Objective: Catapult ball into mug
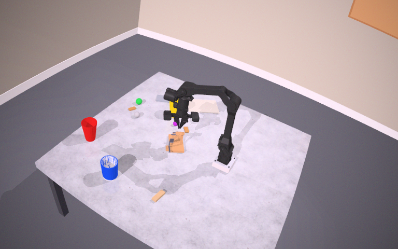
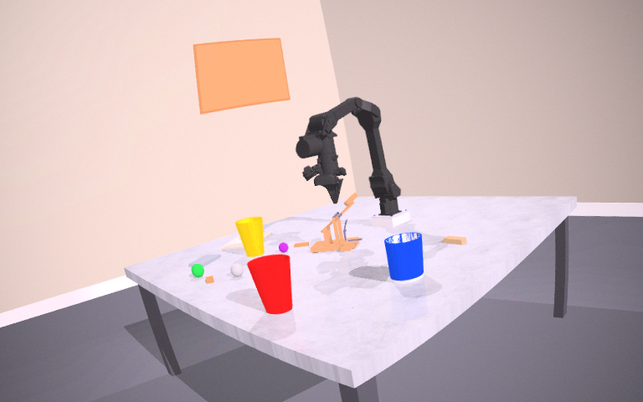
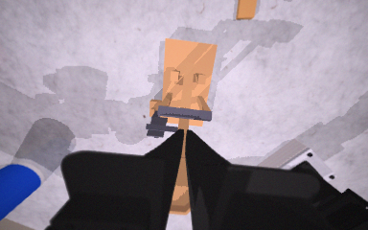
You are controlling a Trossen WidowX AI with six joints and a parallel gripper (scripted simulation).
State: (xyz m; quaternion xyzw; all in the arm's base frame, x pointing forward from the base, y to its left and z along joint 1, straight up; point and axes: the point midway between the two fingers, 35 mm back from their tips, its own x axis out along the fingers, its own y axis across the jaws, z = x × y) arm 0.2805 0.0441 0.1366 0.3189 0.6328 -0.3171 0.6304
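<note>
My gripper tip is 6 cm above the wooden catapult and 2 cm to the right of it. From my gripper tip the other things lie so: grey ball: 35 cm ahead, 12 cm below, 7 cm to the right; purple ball: 16 cm to the right, 12 cm below, 11 cm ahead; yellow cup: 25 cm to the right, 17 cm ahead, 11 cm below.
</note>
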